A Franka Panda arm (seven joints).
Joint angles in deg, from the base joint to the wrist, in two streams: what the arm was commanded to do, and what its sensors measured. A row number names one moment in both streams.
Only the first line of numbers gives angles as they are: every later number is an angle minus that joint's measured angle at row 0.
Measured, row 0:
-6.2, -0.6, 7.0, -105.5, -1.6, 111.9, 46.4
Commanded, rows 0 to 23:
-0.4, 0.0, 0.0, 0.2, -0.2, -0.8, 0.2
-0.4, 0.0, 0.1, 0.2, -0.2, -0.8, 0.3
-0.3, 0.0, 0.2, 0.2, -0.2, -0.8, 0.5
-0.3, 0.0, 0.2, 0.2, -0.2, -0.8, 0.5
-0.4, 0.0, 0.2, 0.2, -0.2, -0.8, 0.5
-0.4, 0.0, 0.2, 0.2, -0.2, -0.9, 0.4
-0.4, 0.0, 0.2, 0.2, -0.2, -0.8, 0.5
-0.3, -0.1, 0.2, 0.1, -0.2, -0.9, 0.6
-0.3, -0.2, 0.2, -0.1, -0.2, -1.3, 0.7
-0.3, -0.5, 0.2, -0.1, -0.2, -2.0, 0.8
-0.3, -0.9, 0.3, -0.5, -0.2, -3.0, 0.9
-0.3, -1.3, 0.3, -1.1, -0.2, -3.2, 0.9
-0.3, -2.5, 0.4, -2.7, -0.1, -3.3, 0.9
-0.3, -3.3, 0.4, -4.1, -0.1, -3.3, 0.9
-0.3, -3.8, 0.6, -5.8, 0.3, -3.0, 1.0
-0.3, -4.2, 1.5, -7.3, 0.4, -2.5, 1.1
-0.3, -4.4, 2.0, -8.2, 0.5, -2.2, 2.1
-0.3, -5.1, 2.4, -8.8, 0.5, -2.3, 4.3
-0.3, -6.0, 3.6, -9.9, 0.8, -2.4, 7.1
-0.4, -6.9, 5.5, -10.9, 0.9, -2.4, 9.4
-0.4, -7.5, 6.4, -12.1, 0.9, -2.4, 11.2
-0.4, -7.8, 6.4, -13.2, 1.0, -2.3, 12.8
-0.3, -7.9, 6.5, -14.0, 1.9, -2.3, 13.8
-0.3, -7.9, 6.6, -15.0, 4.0, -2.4, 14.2
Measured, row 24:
0.2, -5.5, 6.0, -10.7, 0.3, -3.0, 11.7
